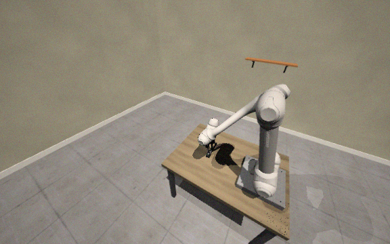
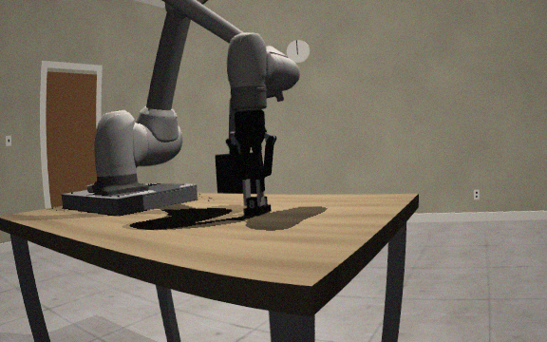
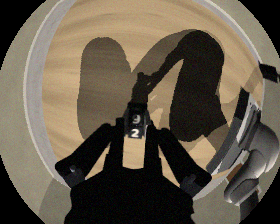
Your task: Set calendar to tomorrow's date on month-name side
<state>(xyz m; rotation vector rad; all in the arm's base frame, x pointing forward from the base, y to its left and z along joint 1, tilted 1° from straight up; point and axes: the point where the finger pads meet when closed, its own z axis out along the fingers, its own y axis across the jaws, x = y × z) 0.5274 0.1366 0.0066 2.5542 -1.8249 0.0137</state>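
Right now the dark cube is 3 cm below my hand. The rest, counted from my hand: dark calendar tray (5 cm below, 2 cm to the left, 1 cm behind).
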